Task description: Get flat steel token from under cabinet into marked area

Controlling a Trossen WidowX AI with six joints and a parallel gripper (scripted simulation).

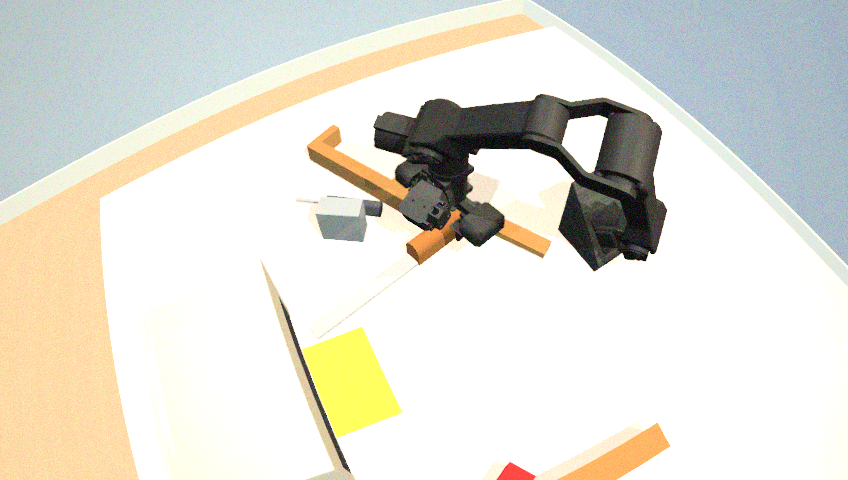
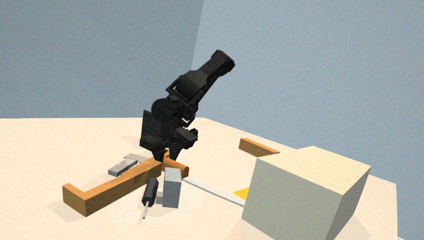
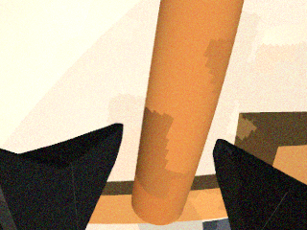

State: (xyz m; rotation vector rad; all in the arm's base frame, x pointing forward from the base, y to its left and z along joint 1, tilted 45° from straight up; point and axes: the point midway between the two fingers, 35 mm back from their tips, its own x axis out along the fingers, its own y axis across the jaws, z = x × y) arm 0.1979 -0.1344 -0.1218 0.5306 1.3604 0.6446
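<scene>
Now: gripper tip 5 cm past the long orange bar and 1 cm to the left of it. Also, from my gripper tip: dark-handled pin tool 16 cm to the right, 13 cm ahead; then small grey cube 13 cm to the right, 13 cm ahead; then grey block 14 cm ahead, 11 cm to the right, 2 cm above.
</scene>
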